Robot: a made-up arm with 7 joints.
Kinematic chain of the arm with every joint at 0, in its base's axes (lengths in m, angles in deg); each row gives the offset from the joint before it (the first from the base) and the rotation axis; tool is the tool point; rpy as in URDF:
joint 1: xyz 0 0 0.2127 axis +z
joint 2: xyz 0 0 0 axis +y
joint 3: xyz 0 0 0.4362 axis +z
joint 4: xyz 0.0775 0 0 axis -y
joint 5: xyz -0.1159 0 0.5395 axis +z
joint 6: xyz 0 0 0 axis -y
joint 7: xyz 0.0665 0 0 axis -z
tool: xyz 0 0 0 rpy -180 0 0
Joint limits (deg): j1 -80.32..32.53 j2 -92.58..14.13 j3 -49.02..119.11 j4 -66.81..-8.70 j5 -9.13..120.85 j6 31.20..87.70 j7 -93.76..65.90
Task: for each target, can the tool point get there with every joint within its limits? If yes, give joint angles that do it. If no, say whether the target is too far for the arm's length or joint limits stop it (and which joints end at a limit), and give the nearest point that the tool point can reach.
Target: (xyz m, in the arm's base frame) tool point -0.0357 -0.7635 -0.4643
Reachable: no: joint limits stop it (at a limit: joint 1, joint 2, joint 3, joint 4, joint 6) | nearest point -0.8622 -0.5428 0.0997 | short by 1.025 m
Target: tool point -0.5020 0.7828 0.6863
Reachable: yes | joints -52.06 -72.63 19.37 -19.37 36.22 55.43 -30.93
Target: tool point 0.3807 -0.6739 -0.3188
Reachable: no: joint limits stop it (at a limit: joint 2, joint 4, joint 6) | nearest point 0.3636 -0.6435 0.7654 | short by 1.085 m
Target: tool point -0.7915 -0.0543 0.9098
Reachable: yes | joints 11.73 -47.93 84.61 -14.14 107.63 72.29 22.37
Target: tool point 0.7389 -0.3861 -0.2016
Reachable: no: joint limits stop it (at a limit: joint 2, joint 4, joint 6) | nearest point 0.6551 -0.3423 0.7654 | short by 0.972 m
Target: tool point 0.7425 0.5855 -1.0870
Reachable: no: too far | nearest point 0.3543 0.7964 -0.1381 | short by 1.047 m
